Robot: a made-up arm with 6 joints.
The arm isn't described. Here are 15 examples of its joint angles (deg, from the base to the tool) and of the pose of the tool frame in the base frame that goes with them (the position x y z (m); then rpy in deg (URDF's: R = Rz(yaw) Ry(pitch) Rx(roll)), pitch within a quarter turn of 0, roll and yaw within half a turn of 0).
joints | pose
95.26 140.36 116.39 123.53 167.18 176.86 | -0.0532 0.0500 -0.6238 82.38 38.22 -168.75
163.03 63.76 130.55 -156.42 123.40 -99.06 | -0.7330 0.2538 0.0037 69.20 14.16 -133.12
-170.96 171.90 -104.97 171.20 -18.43 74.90 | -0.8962 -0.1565 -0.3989 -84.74 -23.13 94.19
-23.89 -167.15 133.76 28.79 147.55 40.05 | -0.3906 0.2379 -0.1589 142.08 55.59 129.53
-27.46 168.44 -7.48 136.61 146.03 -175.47 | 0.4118 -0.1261 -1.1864 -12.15 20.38 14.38
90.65 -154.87 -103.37 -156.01 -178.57 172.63 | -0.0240 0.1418 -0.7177 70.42 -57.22 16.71
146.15 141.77 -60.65 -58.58 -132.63 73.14 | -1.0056 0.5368 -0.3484 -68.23 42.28 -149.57
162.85 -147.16 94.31 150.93 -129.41 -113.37 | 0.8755 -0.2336 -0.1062 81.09 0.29 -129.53
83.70 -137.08 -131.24 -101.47 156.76 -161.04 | 0.0291 -0.0702 -0.4516 83.10 -28.69 19.91
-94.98 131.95 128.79 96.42 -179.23 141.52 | 0.0064 -0.1439 -0.4758 76.95 44.03 -14.91
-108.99 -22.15 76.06 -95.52 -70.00 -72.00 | 0.0658 -0.3008 1.4842 67.04 -70.78 73.40
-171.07 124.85 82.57 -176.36 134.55 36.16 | -0.5613 -0.1025 -0.8683 -61.33 -52.03 72.90
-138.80 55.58 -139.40 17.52 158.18 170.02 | -0.1316 -0.1651 0.8433 60.94 -58.69 -16.76
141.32 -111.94 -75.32 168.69 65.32 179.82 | 0.4514 -0.4221 -0.8493 -174.74 72.37 -22.39
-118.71 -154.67 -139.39 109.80 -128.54 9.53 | -0.1601 -0.1079 -0.3960 120.97 -15.47 -159.86
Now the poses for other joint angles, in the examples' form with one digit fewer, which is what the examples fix.
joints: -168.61 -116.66 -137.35 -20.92 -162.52 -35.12
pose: 0.277 0.018 -0.300 17.2 -56.1 163.7
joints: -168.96 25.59 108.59 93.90 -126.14 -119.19
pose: -0.821 -0.059 0.613 -66.8 19.6 -10.5
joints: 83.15 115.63 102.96 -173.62 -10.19 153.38
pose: 0.009 0.279 -0.811 157.5 -44.4 -67.7
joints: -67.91 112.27 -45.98 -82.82 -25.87 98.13
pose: 0.677 -1.442 0.212 7.8 65.4 -30.9
